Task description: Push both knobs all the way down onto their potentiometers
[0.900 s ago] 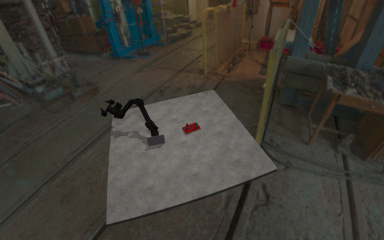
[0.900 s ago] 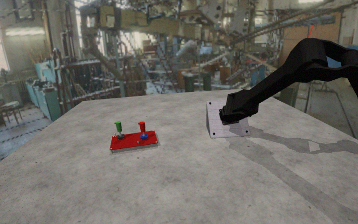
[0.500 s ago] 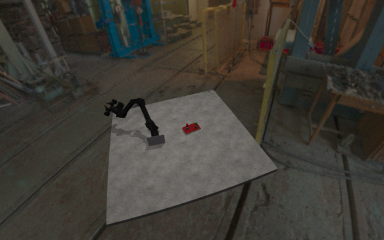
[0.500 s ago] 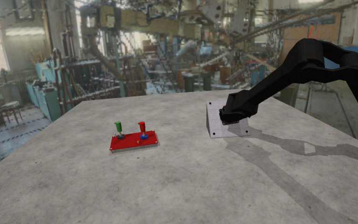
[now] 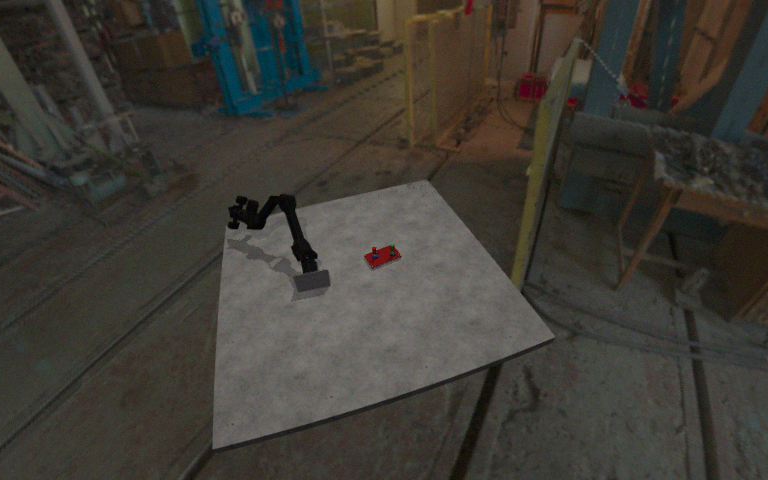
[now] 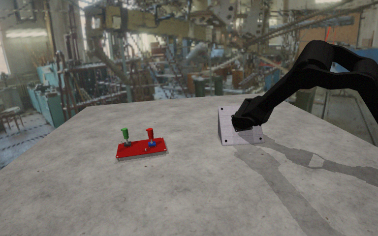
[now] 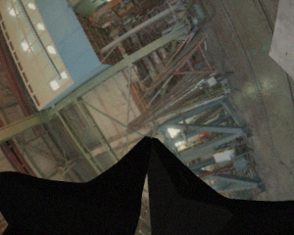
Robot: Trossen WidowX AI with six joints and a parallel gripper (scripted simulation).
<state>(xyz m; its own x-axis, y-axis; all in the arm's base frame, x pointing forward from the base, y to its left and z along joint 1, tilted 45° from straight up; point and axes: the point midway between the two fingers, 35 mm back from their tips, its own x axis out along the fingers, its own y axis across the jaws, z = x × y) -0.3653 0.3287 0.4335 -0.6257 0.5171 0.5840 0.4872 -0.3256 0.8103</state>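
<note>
My gripper tip is now 70 cm short of the potentiometer with red knob, 52 cm to the left of it and 12 cm above it. From my gripper tip the other things lie so: potentiometer with green knob 78 cm ahead, 54 cm to the right, 11 cm below.
</note>
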